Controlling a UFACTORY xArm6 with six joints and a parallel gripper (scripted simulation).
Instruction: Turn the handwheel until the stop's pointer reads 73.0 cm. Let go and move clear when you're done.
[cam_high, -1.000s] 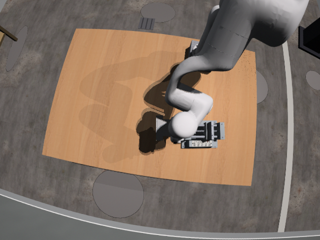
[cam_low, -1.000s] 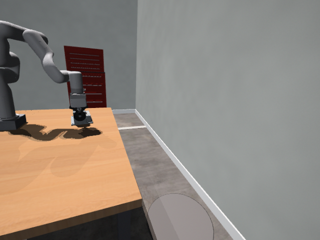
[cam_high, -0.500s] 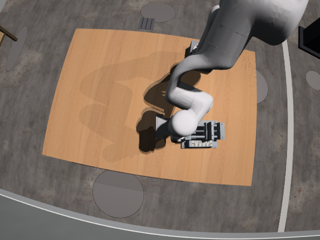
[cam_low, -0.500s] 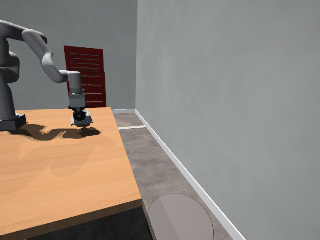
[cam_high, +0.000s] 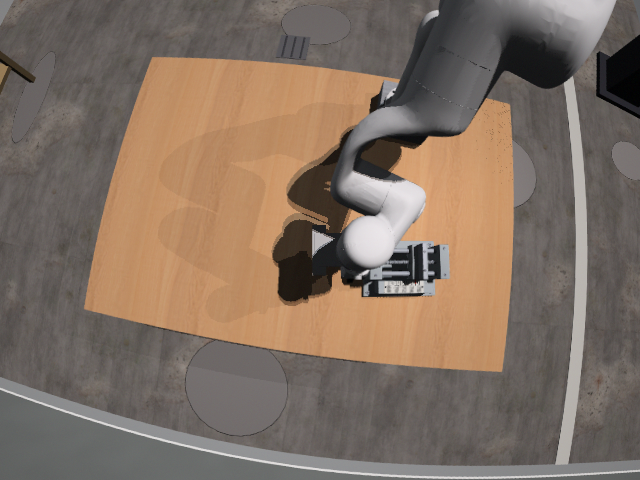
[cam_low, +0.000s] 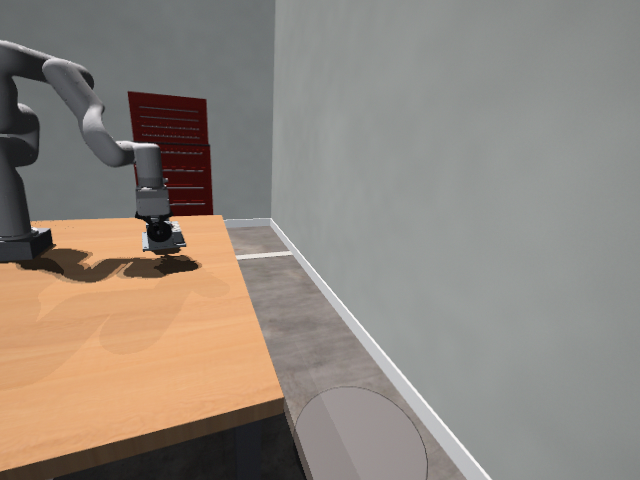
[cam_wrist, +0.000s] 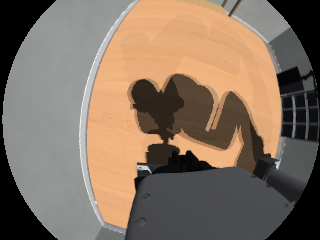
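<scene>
The black handwheel lies 2 cm to the left of my hand and 1 cm below it. The rest, counted from my hand: stop (4 cm behind, 18 cm to the left, 1 cm below).
</scene>
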